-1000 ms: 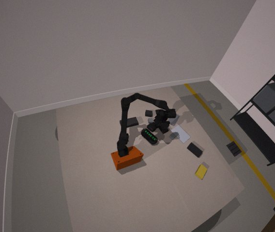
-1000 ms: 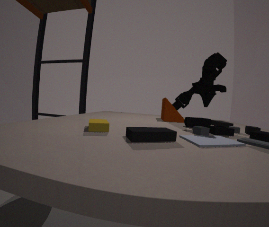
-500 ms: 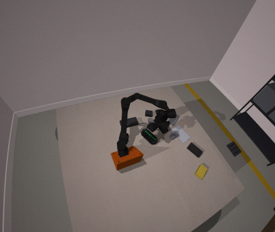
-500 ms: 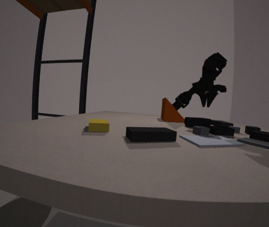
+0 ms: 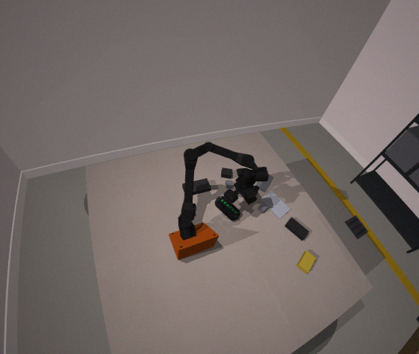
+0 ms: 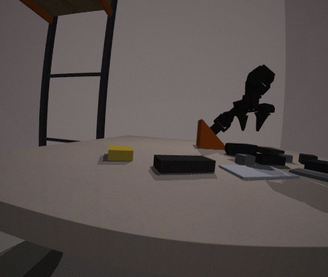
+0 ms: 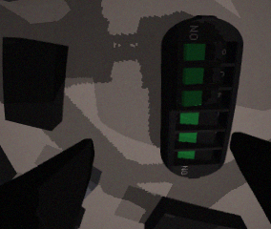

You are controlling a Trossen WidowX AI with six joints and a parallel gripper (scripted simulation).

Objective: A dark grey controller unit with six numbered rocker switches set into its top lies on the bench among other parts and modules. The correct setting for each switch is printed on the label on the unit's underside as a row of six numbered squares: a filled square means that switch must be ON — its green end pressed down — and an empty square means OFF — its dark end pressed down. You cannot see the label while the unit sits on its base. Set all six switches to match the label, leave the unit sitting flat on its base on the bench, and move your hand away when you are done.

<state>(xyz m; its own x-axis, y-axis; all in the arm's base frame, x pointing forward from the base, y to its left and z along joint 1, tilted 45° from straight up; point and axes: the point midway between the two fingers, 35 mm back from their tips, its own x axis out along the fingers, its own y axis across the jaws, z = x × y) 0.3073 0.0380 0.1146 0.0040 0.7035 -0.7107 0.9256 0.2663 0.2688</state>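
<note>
Right now my gripper tip is 120 mm short of the small black block, 90 mm above it and 30 mm to the right of it. Round my gripper tip: small grey block 170 mm ahead, 90 mm below, 70 mm to the right; grey plate 290 mm ahead, 100 mm below, 90 mm to the left; pale flat sheet 270 mm ahead, 100 mm below, 80 mm to the right.
</note>
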